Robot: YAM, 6 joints.
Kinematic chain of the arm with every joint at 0, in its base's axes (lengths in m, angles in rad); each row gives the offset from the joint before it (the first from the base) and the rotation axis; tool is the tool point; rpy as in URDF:
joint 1: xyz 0 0 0.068 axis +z
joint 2: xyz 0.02 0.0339 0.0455 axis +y
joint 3: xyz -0.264 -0.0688 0 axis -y
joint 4: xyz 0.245 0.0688 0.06 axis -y
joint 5: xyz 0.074 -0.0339 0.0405 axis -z
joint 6: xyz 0.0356 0 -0.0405 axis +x
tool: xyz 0 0 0 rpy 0 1.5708 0
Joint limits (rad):
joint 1: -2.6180..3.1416
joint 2: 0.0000..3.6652
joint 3: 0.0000..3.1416
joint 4: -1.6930..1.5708
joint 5: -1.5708..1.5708
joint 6: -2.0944..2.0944
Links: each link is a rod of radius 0.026 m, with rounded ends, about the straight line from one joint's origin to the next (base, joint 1, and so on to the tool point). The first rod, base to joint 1, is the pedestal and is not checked.
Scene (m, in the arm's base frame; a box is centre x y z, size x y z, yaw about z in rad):
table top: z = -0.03
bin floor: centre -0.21 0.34 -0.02 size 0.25 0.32 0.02 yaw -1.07
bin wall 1: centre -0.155 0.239 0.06 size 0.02 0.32 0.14 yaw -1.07
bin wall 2: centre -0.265 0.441 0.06 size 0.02 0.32 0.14 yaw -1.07
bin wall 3: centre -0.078 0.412 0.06 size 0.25 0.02 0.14 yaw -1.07
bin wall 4: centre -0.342 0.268 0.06 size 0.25 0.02 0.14 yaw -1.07
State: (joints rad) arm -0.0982 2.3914 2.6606 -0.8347 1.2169 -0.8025
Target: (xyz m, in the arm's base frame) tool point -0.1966 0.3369 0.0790
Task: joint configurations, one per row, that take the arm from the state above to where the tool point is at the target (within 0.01 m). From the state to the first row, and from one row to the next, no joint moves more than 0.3 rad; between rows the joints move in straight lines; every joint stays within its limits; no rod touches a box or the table.
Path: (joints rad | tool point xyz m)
1: 0.1864 2.3558 2.5419 -0.8981 1.1968 -0.8025 | 0.4996 0.0605 0.3477
2: 0.4710 2.3203 2.4232 -0.9614 1.1768 -0.8025 | 0.4557 0.1952 0.3253
3: 0.7556 2.2847 2.3045 -1.0248 1.1567 -0.8025 | 0.3746 0.3082 0.3033
4: 1.0402 2.2491 2.1858 -1.0881 1.1367 -0.8025 | 0.2658 0.3892 0.2822
5: 1.3248 2.2135 2.0671 -1.1515 1.1166 -0.8025 | 0.1415 0.4321 0.2621
6: 1.6094 2.1780 1.9483 -1.2149 1.0966 -0.8025 | 0.0149 0.4351 0.2434
7: 1.8940 2.1424 1.8296 -1.2782 1.0765 -0.8025 | -0.1013 0.4012 0.2264
8: 2.1786 2.1068 1.7109 -1.3416 1.0564 -0.8025 | -0.1966 0.3369 0.2111
9: 2.1782 2.2577 1.6688 -1.3112 1.0481 -0.8025 | -0.2000 0.3418 0.1446
10: 2.1778 2.4085 1.6267 -1.2808 1.0397 -0.8025 | -0.1966 0.3369 0.0790

